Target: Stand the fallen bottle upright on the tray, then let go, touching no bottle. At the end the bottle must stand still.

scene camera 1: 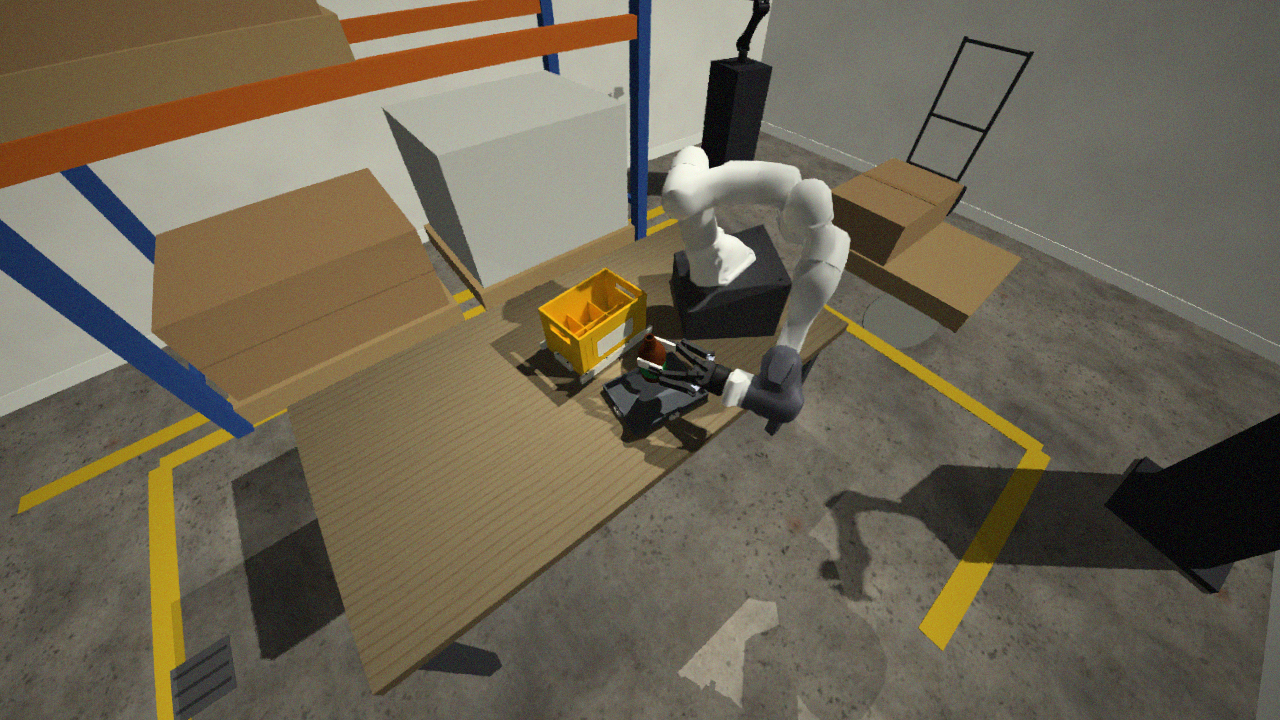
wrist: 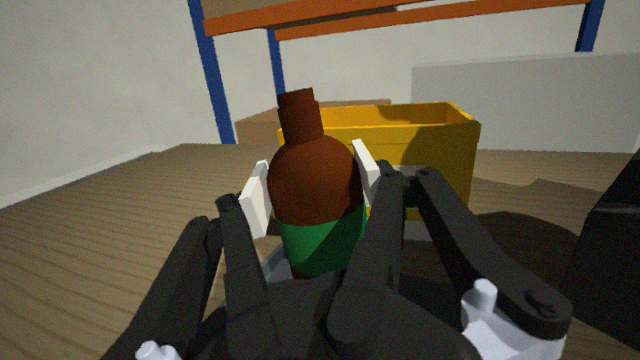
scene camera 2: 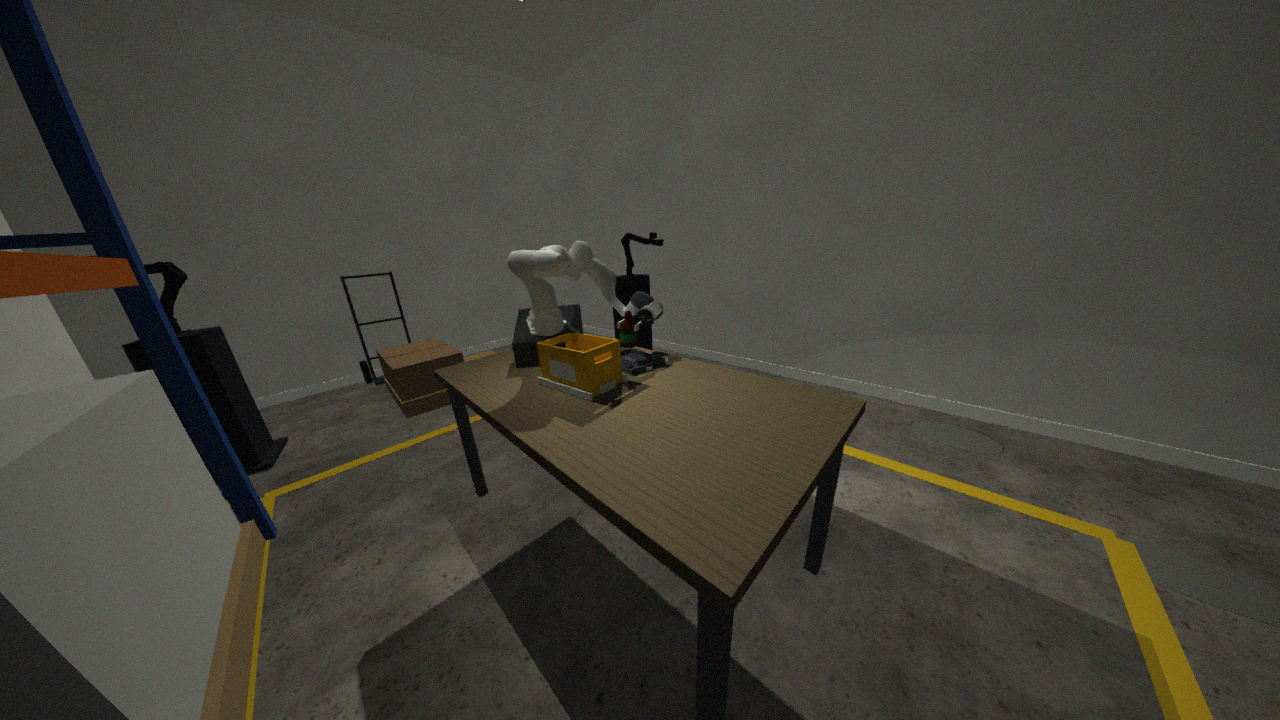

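Observation:
A brown bottle [scene camera 1: 655, 349] [scene camera 2: 628, 325] [wrist: 315, 175] with a green band is neck up and looks close to upright in the scene camera 2 view. It leans slightly left in the wrist view. My gripper [scene camera 1: 652, 356] [scene camera 2: 629, 328] [wrist: 312, 166] is shut on it, with a white pad on either side of its brown body. The dark grey tray [scene camera 1: 633, 417] [scene camera 2: 640, 362] [wrist: 276, 266] lies on the table below the bottle. The bottle appears to be above the tray. Its foot is hidden behind my gripper in the wrist view, so I cannot tell the exact gap.
A yellow crate [scene camera 1: 565, 346] [scene camera 2: 595, 368] [wrist: 435, 150] with inner dividers stands beside the tray on the wooden table [scene camera 1: 465, 465] [scene camera 2: 707, 438] [wrist: 125, 200]. The arm's black base block [scene camera 1: 729, 308] stands behind the tray. A rack with orange beams [scene camera 1: 501, 51] is beyond the table.

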